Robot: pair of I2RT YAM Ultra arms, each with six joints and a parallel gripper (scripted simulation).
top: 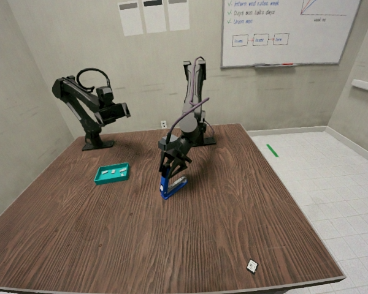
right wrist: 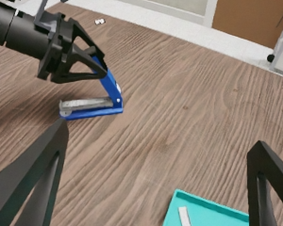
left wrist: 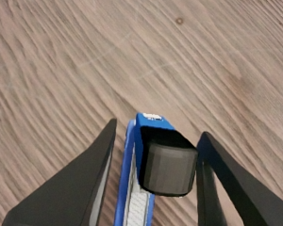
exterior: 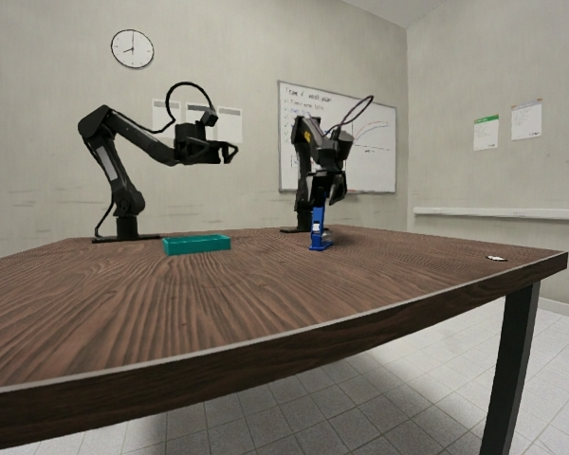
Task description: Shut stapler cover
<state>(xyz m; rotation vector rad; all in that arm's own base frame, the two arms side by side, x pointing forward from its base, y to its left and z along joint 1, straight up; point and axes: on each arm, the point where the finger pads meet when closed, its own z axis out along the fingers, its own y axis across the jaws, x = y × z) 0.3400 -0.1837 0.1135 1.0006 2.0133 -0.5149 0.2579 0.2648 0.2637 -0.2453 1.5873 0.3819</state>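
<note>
Now: left hand 1 cm past the stapler, 1 cm to the right of it and 6 cm above it. From my left hand the other things lie so: small white tag (25 cm ahead, 26 cm to the left, 11 cm below); then teal tray (10 cm behind, 29 cm to the right, 10 cm below).
</note>
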